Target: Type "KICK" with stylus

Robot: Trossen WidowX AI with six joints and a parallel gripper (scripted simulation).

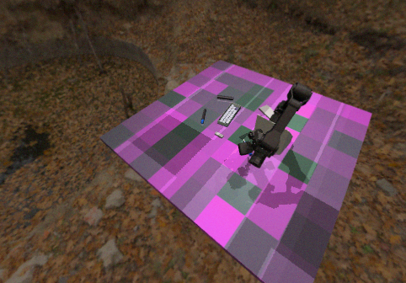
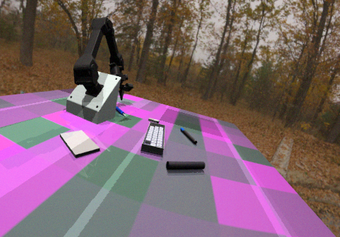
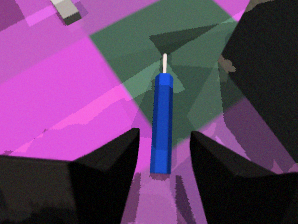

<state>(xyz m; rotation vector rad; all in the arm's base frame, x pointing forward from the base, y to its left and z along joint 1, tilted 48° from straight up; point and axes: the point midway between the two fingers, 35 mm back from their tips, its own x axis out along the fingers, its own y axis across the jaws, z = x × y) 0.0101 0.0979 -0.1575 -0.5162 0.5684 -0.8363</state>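
The blue stylus lies 50 mm ahead of my gripper tip, 30 mm to the right of it and 50 mm below it. The rest, counted from my gripper tip: grey block 210 mm ahead, 20 mm to the left, 60 mm below; then flat tile 110 mm ahead, 380 mm to the right, 60 mm below; then blue pen 390 mm ahead, 20 mm to the right, 50 mm below.
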